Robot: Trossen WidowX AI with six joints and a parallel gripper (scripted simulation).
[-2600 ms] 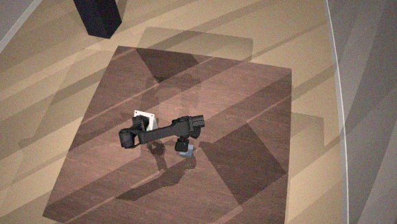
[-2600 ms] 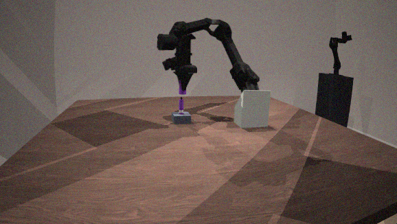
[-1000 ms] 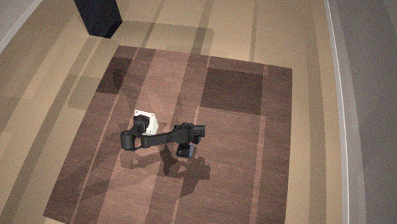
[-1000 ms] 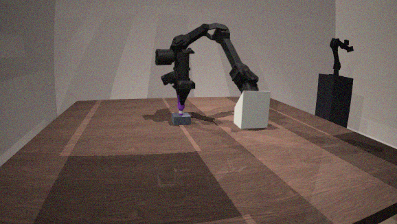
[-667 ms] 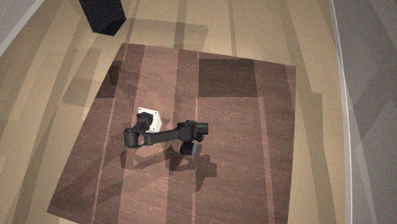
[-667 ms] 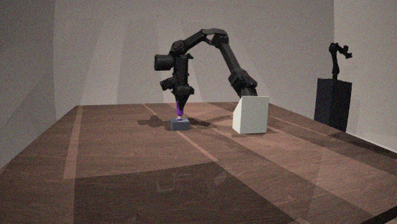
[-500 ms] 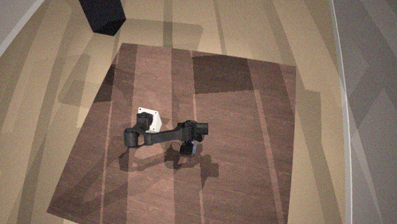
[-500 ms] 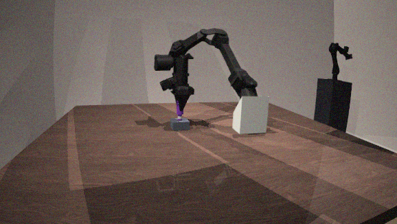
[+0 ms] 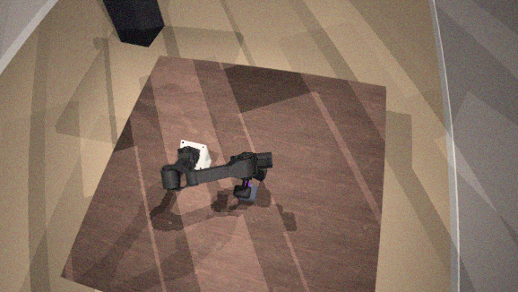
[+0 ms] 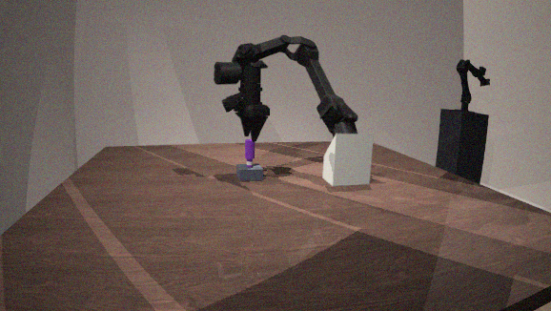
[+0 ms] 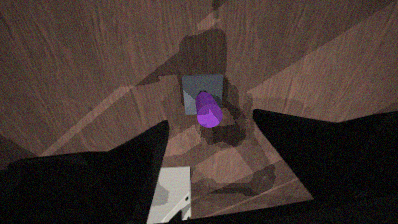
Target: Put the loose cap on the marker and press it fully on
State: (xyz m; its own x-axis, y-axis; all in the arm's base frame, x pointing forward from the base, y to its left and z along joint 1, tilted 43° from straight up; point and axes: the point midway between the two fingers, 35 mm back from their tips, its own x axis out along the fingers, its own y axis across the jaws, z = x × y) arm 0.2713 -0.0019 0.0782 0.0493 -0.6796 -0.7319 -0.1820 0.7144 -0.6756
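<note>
My gripper tip is now 30 mm above the purple marker cap. Also, from my gripper tip: grey holder block (100 mm below).
</note>
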